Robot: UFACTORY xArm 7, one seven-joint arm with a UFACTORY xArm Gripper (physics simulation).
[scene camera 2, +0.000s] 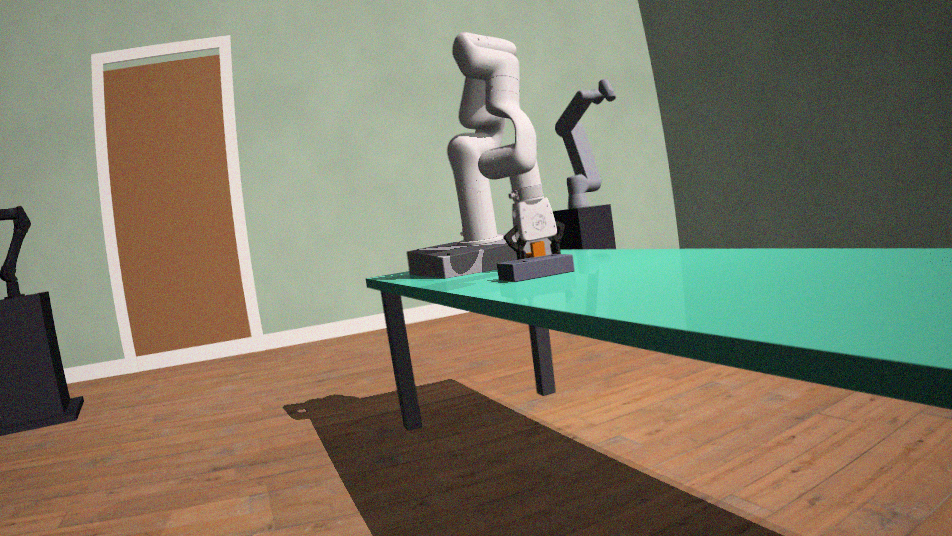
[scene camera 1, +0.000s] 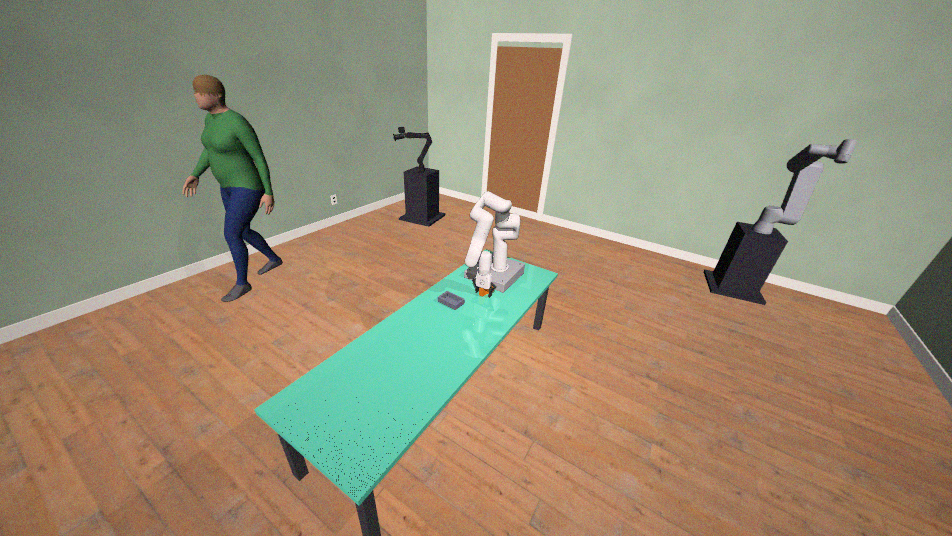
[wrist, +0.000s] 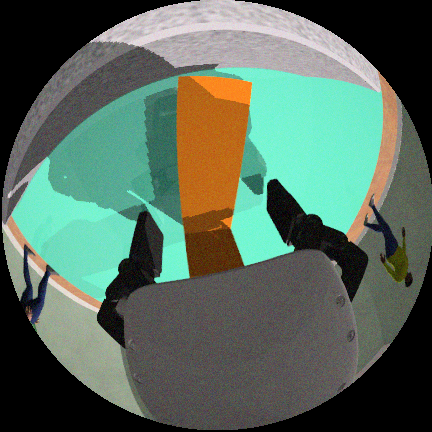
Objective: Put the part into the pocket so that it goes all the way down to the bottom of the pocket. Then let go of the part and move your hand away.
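Where they show: gripper, fingertip midpoint: (scene camera 1: 483,294) (wrist: 209,208); arm's base, link origin: (scene camera 2: 481,241) (scene camera 1: 499,267).
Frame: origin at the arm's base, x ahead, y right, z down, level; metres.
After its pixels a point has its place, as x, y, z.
Observation:
The orange part (scene camera 1: 482,292) @(0.292, 0.010, 0.037) (scene camera 2: 537,248) @(0.286, 0.027, 0.025) (wrist: 212,155) @(0.221, -0.006, 0.039) has a long flat face and a step at its near end. It lies on the teal table beside the robot base, outside the pocket. The dark grey block with the pocket (scene camera 1: 448,303) @(0.486, 0.153, 0.044) (scene camera 2: 538,268) @(0.479, 0.182, 0.050) stands on the table, apart from the part; the pocket's opening shows in scene camera 1, and the block does not show in the wrist view. My gripper (scene camera 1: 484,290) @(0.269, 0.009, 0.062) (scene camera 2: 540,253) @(0.269, 0.009, 0.062) (wrist: 209,208) @(0.269, 0.009, 0.062) is open, with one finger on each side of the part's near end and visible gaps to both fingers in the wrist view. The fingertips' height above the table is hard to tell.
The grey robot base (scene camera 1: 511,274) @(0.057, -0.104, -0.003) (scene camera 2: 436,261) @(0.088, 0.201, 0.027) (wrist: 285,55) stands close behind the part. The teal table (scene camera 1: 399,352) @(0.938, 0.201, 0.069) (scene camera 2: 732,299) @(1.053, 0.329, 0.069) stretches away from the base. A person in green (scene camera 1: 229,149) is by the wall. Two other arms stand on black pedestals (scene camera 1: 421,193) (scene camera 1: 746,263).

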